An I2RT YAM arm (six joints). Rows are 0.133 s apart.
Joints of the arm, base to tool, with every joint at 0 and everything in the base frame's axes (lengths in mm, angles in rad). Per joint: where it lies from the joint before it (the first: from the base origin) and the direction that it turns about. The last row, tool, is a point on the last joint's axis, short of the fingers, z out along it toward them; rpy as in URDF.
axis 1: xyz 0.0 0.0 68.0 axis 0 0 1
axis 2: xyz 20.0 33.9 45.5 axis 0 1 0
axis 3: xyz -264.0 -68.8 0.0 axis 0 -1 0
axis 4: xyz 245.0 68.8 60.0 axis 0 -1 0
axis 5: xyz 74.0 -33.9 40.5 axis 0 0 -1
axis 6: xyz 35.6 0.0 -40.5 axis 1 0 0
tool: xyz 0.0 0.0 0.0 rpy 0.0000 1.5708 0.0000
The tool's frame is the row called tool.
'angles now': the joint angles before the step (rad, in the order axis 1, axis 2, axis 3, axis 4, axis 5, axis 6). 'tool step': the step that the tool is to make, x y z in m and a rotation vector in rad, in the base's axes. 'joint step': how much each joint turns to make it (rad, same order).
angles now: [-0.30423 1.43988 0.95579 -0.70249 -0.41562 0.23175]
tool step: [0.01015 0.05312 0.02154 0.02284 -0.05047 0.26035]
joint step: [0.19305 -0.01528 0.06751 -0.06180 -0.05607 -0.05492]
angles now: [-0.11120 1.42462 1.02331 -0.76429 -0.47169 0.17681]
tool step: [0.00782 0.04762 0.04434 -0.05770 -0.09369 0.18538]
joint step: [0.17817 -0.00650 0.15907 -0.08545 0.04692 -0.03393]
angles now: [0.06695 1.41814 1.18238 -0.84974 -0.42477 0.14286]
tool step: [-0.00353 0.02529 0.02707 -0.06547 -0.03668 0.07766]
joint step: [0.09880 -0.00115 0.10530 -0.08354 0.07095 -0.01563]
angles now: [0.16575 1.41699 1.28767 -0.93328 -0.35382 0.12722]
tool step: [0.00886 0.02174 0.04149 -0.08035 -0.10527 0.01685]
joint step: [0.08124 0.04579 0.19113 -0.05799 0.11901 0.00228]
